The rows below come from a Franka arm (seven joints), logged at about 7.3 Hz.
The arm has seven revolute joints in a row. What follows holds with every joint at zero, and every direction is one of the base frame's. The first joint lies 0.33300 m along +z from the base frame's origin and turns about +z. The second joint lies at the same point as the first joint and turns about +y. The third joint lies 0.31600 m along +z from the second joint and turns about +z. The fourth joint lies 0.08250 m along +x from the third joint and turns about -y. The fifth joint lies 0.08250 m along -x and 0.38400 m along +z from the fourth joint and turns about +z. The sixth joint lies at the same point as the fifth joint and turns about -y. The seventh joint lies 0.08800 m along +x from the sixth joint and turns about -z. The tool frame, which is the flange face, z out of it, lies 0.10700 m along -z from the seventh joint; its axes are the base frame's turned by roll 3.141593, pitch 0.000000 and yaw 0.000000 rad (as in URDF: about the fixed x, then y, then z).
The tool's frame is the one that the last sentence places.
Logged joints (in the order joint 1, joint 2, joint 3, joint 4, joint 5, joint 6, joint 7), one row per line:
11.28 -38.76 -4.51 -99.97 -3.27 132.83 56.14
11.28 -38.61 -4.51 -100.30 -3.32 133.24 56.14
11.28 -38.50 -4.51 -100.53 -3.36 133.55 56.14
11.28 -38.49 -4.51 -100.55 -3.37 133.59 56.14
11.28 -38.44 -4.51 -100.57 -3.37 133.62 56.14
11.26 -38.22 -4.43 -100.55 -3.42 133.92 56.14
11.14 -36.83 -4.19 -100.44 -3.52 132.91 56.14
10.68 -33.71 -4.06 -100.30 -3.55 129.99 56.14
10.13 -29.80 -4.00 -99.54 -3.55 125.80 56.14
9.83 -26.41 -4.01 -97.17 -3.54 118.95 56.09
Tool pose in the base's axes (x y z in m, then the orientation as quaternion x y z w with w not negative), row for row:
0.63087 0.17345 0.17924 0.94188 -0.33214 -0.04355 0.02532
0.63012 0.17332 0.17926 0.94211 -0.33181 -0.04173 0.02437
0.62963 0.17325 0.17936 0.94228 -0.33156 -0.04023 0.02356
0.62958 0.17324 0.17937 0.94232 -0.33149 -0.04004 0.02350
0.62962 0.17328 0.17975 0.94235 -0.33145 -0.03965 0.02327
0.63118 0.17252 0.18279 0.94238 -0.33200 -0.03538 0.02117
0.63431 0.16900 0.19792 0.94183 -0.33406 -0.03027 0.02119
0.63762 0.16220 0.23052 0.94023 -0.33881 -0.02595 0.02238
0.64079 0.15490 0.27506 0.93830 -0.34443 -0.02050 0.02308
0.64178 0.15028 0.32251 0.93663 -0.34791 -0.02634 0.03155
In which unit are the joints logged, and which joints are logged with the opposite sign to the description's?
The joints are logged in degrees. Opposite sign: joint 2, joint 3.
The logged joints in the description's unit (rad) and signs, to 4 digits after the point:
0.1969 0.6765 0.0787 -1.7448 -0.0571 2.3183 0.9798
0.1969 0.6739 0.0787 -1.7506 -0.0579 2.3255 0.9798
0.1969 0.6720 0.0787 -1.7546 -0.0586 2.3309 0.9798
0.1969 0.6718 0.0787 -1.7549 -0.0588 2.3316 0.9798
0.1969 0.6709 0.0787 -1.7553 -0.0588 2.3321 0.9798
0.1965 0.6671 0.0773 -1.7549 -0.0597 2.3373 0.9798
0.1944 0.6428 0.0731 -1.7530 -0.0614 2.3197 0.9798
0.1864 0.5884 0.0709 -1.7506 -0.0620 2.2688 0.9798
0.1768 0.5201 0.0698 -1.7373 -0.0620 2.1956 0.9798
0.1716 0.4609 0.0700 -1.6959 -0.0618 2.0761 0.9790

